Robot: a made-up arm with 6 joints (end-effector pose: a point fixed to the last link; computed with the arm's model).
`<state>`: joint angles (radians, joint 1 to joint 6).
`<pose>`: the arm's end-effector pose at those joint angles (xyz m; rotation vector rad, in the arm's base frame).
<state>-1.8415 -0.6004 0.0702 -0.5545 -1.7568 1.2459</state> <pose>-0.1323 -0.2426 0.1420 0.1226 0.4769 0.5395</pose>
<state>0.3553 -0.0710 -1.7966 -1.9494 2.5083 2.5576</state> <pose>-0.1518 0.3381 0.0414 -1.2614 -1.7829 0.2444</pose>
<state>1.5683 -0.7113 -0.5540 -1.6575 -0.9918 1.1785</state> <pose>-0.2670 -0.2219 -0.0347 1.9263 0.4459 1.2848</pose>
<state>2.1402 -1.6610 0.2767 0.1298 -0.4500 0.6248</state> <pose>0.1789 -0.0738 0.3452 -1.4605 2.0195 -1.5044</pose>
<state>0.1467 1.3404 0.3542 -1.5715 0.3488 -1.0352</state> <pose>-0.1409 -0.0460 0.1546 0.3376 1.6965 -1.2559</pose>
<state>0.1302 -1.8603 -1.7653 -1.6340 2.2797 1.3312</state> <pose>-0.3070 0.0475 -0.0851 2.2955 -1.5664 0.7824</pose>
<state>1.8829 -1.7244 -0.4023 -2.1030 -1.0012 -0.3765</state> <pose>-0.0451 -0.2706 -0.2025 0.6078 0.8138 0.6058</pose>
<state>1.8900 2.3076 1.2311 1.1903 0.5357 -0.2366</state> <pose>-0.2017 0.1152 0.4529 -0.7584 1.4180 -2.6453</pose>
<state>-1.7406 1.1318 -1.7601 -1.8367 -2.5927 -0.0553</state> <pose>0.2362 -0.2919 -0.3198 -0.2630 -3.0024 -0.4769</pose>
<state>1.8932 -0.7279 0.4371 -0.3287 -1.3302 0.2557</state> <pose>-0.0486 0.2337 0.2655 -2.4404 0.0030 -1.0926</pose>
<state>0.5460 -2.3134 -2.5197 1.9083 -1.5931 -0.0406</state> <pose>-0.7159 0.0624 -0.2546 1.4656 0.7903 -1.9105</pose>
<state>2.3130 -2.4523 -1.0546 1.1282 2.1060 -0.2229</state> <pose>-0.3861 0.2732 -0.2145 -0.9252 0.7498 2.6063</pose>
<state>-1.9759 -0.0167 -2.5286 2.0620 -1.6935 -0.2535</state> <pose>0.2437 -0.6503 -0.2953 -1.8172 2.3555 0.0894</pose>
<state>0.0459 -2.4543 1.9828 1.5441 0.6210 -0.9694</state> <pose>0.0604 0.0391 -0.2832 0.2934 0.9968 -0.2272</pose>
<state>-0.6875 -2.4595 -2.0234 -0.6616 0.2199 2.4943</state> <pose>-0.4876 -0.0878 0.3936 1.8429 -0.8846 -0.8794</pose>
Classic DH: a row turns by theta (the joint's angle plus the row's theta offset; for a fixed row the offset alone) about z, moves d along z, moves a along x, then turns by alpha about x. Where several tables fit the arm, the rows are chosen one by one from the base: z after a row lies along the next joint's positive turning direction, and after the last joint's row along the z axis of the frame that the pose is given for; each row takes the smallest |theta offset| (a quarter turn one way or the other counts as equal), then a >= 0, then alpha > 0; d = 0 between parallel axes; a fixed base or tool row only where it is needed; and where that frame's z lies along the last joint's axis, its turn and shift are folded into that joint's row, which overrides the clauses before.
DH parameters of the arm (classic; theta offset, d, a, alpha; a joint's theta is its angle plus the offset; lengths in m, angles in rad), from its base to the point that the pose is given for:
base (fixed): 1.5708 0.1455 0 1.5708
joint 1: 0 -0.0324 0.0307 1.5708
joint 2: 0 0.0702 0.1987 -1.5708
joint 3: 1.5708 0.0049 0.2817 -1.5708
joint 4: 0 0.1013 -0.1007 -1.5708
joint 5: -1.5708 -0.1513 0.2333 -1.5708
joint 6: -0.9053 0 0.0662 0
tool (fixed): 2.476 0.0771 0 0

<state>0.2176 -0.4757 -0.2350 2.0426 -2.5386 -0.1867</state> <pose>0.0058 0.3866 0.6466 1.5638 -0.2639 2.6316</pose>
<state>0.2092 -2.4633 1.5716 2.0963 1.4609 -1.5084</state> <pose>0.1484 0.0752 0.0436 0.2536 0.2129 -1.1276</pose>
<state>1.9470 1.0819 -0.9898 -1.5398 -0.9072 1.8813</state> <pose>-0.0861 -0.3314 0.3272 2.7209 0.6757 -0.2331</pose>
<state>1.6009 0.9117 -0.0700 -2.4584 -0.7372 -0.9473</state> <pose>-0.2123 -0.3264 0.2571 0.0327 -2.7285 -0.8437</pose>
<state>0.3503 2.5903 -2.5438 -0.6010 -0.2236 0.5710</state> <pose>0.2358 -0.5056 0.0126 -0.1675 -2.8714 0.9657</pose>
